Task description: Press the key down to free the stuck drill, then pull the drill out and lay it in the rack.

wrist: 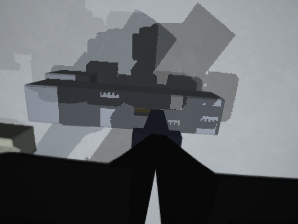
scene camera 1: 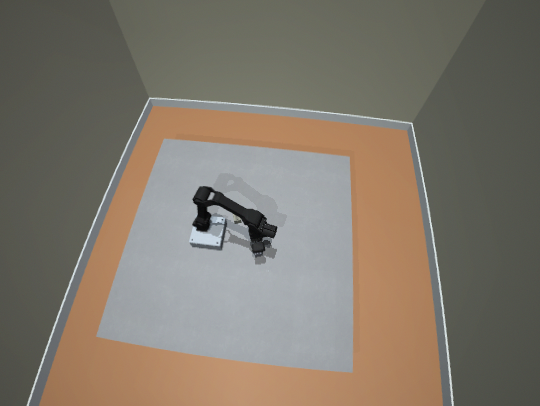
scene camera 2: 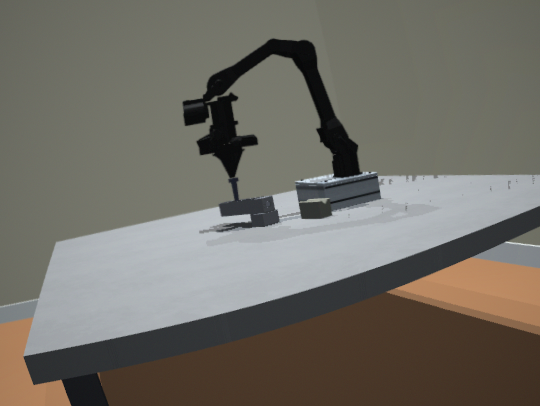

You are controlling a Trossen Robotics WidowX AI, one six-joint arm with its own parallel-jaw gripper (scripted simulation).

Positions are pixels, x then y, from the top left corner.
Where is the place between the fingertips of my gripper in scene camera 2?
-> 232, 177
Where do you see a dark blue key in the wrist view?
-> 156, 123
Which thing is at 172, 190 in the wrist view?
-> My gripper.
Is my gripper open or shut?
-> Shut.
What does my gripper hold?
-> Nothing.
